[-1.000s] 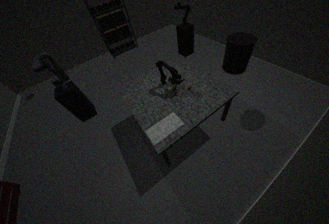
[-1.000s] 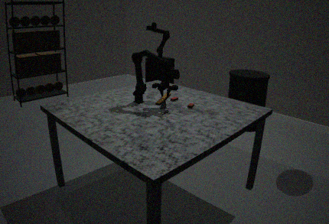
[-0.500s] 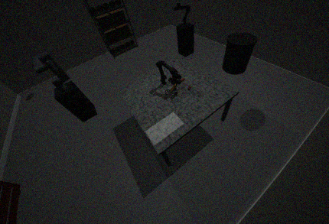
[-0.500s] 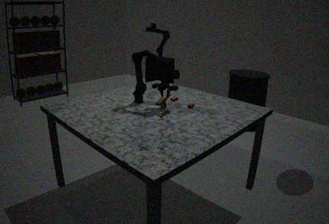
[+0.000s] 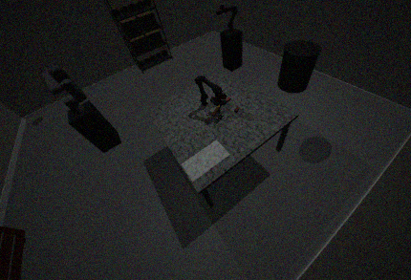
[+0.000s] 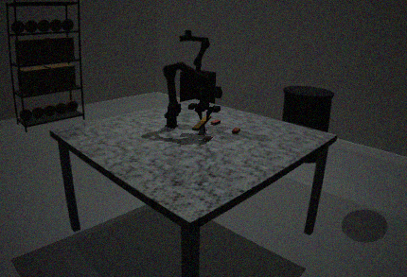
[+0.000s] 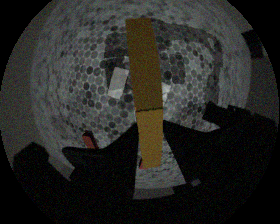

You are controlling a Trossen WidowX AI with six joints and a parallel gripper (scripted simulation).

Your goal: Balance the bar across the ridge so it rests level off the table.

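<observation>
Now: the yellow bar 1 cm ahead of my gripper tip and 3 cm to the right of it.
</observation>
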